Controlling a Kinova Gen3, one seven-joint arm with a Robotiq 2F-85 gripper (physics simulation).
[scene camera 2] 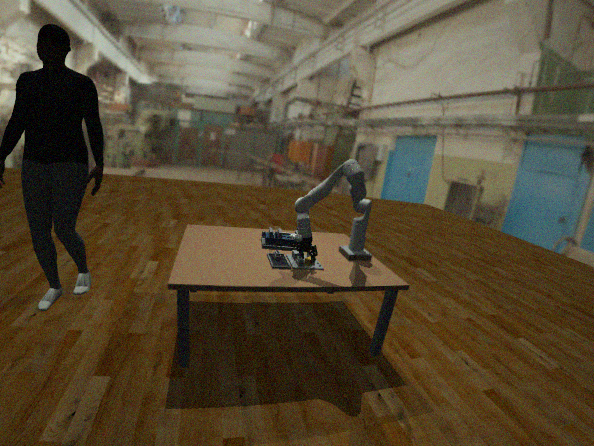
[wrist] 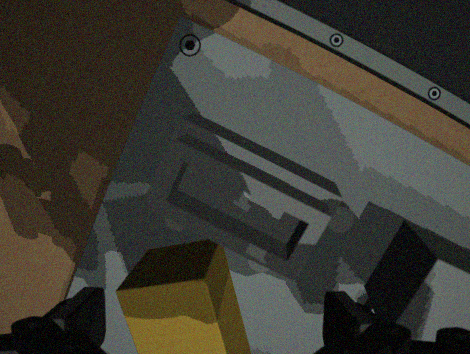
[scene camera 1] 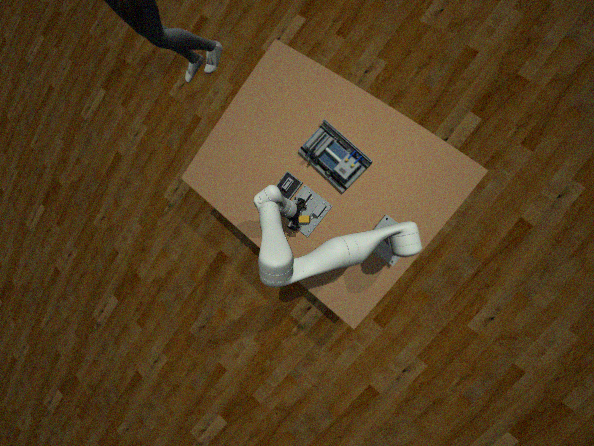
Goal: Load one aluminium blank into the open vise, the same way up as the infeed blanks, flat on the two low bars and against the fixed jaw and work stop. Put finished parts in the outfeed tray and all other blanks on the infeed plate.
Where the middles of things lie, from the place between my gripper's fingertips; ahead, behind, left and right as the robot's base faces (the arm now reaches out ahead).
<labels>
Right now my hand is 10 mm past the brass blank (wrist: 185,291) and 10 mm to the right of it. Round my hand: grey infeed plate (scene camera 1: 312,203): 30 mm to the right, 20 mm below; dark outfeed tray (wrist: 414,53): 150 mm ahead, 60 mm to the right, 20 mm below.
</labels>
